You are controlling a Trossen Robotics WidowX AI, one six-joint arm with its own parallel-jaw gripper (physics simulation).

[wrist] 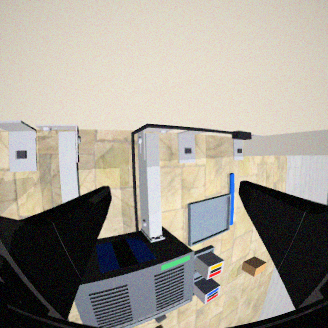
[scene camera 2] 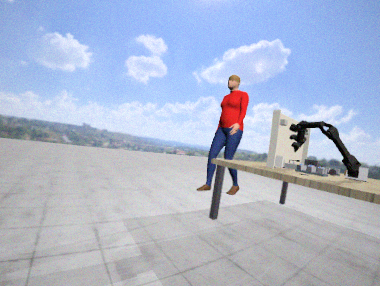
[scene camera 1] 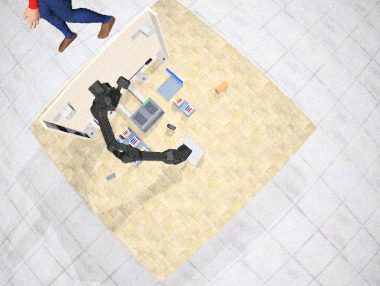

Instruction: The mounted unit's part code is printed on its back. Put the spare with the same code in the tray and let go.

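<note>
The mounted unit is a grey vented box with a green strip, joined to white rails. In the wrist view its wall-facing side is dark with two blue bands; I cannot read more. The blue-grey tray is empty. Beside it stand a yellow-black-red striped spare and a blue-red striped spare. More spares stand partly hidden under the arm. My gripper is open and empty, high up near the upright panel.
The upright panel stands behind the unit. A black rod with a dark head reaches along it. A blue bar edges the tray. An orange block lies farther right. A person is behind the panel.
</note>
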